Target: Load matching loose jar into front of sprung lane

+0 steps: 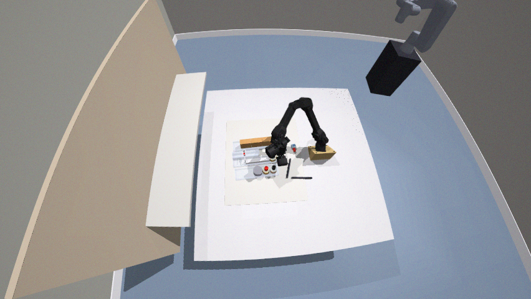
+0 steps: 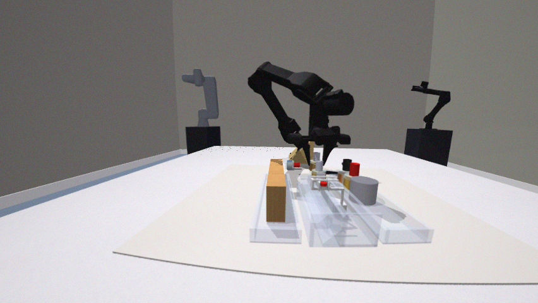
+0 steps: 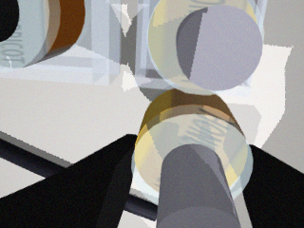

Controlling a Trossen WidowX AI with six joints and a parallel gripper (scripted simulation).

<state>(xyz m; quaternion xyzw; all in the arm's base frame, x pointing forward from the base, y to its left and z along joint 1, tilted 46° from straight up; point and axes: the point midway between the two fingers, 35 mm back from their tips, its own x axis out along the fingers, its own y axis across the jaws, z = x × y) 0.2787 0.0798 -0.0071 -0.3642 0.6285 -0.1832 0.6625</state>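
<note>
My gripper tip is now 130 mm short of the wide grey cylinder, 110 mm to the right of it and 20 mm above it. Also, from my gripper tip: red mark (230 mm ahead, 20 mm above, 10 mm to the left); sprung lane (200 mm ahead, 30 mm below, 20 mm to the left).
</note>
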